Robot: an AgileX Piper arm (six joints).
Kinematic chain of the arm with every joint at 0, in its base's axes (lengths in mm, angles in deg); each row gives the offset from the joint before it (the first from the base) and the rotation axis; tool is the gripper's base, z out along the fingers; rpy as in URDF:
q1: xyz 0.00 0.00 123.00 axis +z
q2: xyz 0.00 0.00 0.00 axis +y
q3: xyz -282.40 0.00 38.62 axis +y
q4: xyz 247.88 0.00 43.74 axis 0.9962 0 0.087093
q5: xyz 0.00 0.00 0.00 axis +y
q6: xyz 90.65 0.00 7.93 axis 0.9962 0 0.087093
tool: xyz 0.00 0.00 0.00 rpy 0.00 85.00 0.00
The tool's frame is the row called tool.
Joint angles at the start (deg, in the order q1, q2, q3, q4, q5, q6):
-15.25 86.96 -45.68 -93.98 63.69 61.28
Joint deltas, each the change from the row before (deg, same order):
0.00 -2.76 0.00 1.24 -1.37 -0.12
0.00 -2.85 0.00 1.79 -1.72 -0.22
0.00 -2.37 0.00 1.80 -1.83 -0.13
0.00 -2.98 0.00 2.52 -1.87 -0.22
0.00 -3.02 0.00 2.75 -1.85 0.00
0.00 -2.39 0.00 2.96 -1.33 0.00
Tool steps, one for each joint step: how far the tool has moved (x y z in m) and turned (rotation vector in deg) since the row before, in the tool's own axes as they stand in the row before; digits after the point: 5 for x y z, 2 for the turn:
0.00043 -0.01090 -0.00544 -0.99 -0.71 2.90
0.00057 -0.01029 -0.00601 -1.53 -0.60 3.14
0.00023 -0.00758 -0.00541 -1.77 -0.58 2.82
0.00060 -0.00961 -0.00733 -1.99 -0.49 3.64
0.00045 -0.00926 -0.00801 -2.12 -0.51 4.03
0.00093 -0.00662 -0.00678 -1.94 0.09 3.65

